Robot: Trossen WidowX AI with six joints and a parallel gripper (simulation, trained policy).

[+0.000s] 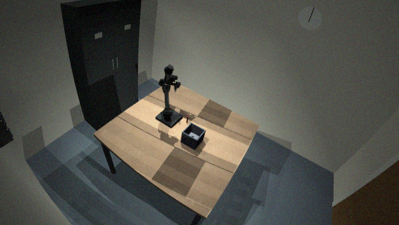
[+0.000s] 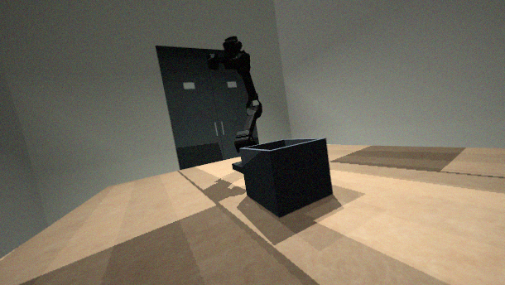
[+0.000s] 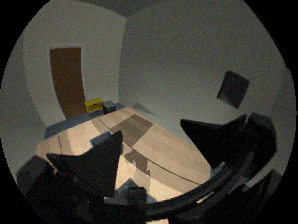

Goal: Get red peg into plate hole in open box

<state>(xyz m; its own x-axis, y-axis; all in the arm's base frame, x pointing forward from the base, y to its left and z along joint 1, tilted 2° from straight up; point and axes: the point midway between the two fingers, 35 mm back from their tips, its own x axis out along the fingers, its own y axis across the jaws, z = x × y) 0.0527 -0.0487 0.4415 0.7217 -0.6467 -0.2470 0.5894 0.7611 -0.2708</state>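
Now: the red peg 8 cm ahead of my gripper tip, 22 cm to the left of it and 42 cm below it. Also, from my gripper tip: plate (27 cm ahead, 6 cm to the left, 41 cm below).
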